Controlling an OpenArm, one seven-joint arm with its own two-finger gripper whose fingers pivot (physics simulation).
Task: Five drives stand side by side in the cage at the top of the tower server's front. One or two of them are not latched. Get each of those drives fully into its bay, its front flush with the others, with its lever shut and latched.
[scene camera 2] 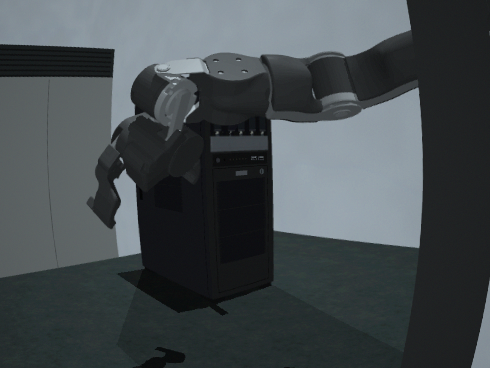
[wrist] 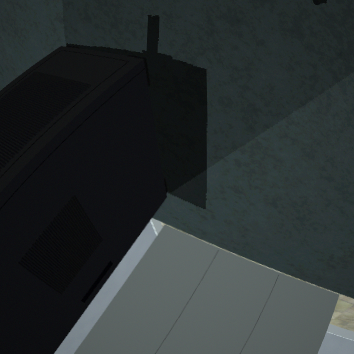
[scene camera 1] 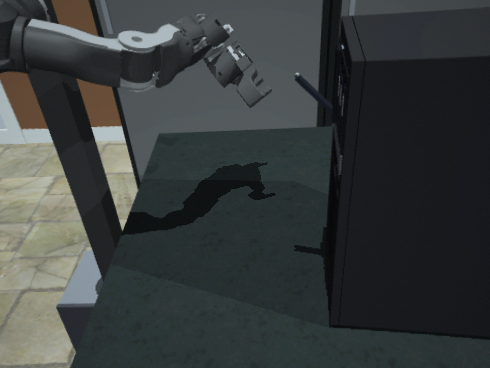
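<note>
The tower server (scene camera 1: 420, 190) (scene camera 2: 172, 240) (wrist: 115, 155) stands upright on the table. In scene camera 1, one long dark lever (scene camera 1: 314, 91) with a pale tip sticks out from its upper front, slanting up and outward. In scene camera 2, the lower ends of the drives (scene camera 2: 241, 130) show under the arm; their upper parts and the lever are hidden. How deep each drive sits cannot be told. My gripper (scene camera 1: 262, 91) (scene camera 2: 150, 200) is open and empty, high above the table, left of the lever and apart from it in scene camera 1. Its fingers do not show in the wrist view.
The dark green table (scene camera 1: 225, 300) (scene camera 2: 325, 280) (wrist: 280, 130) carries shadows of the arm and the lever. A grey cabinet (scene camera 2: 30, 175) (wrist: 200, 300) stands beyond the table. My arm (scene camera 1: 75, 50) (scene camera 2: 235, 90) crosses in front of the server's top in scene camera 2. A dark post (scene camera 2: 450, 200) stands at the right there.
</note>
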